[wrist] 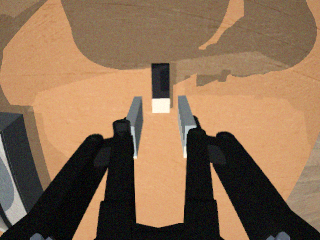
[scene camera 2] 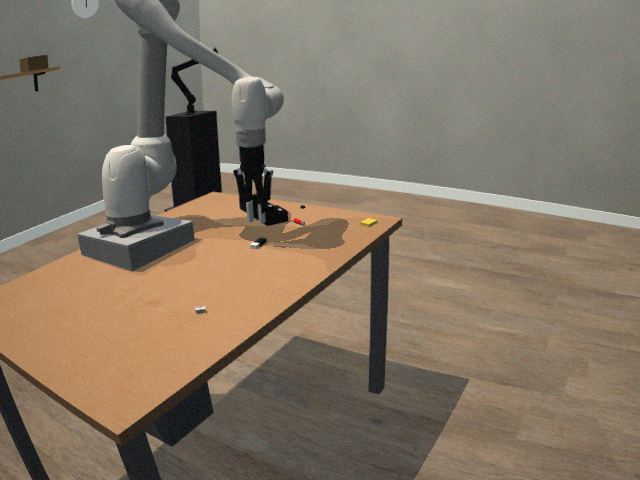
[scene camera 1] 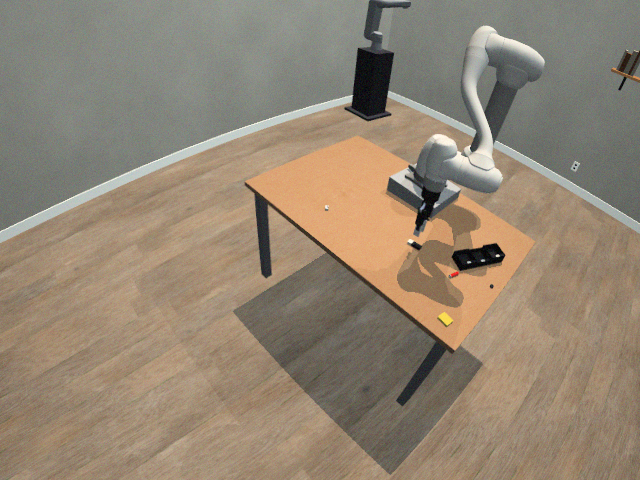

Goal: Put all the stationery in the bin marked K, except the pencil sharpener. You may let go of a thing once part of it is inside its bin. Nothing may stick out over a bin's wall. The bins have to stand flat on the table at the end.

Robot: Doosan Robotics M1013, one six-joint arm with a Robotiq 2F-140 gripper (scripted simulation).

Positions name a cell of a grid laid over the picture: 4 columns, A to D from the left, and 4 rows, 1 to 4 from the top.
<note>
In view: my gripper (scene camera 2: B2), a black three-compartment bin (scene camera 1: C3) and a black-and-white eraser (wrist: C2).
My gripper is seen too in the wrist view (wrist: C2). The wrist view misses the black three-compartment bin: it is out of frame.
</note>
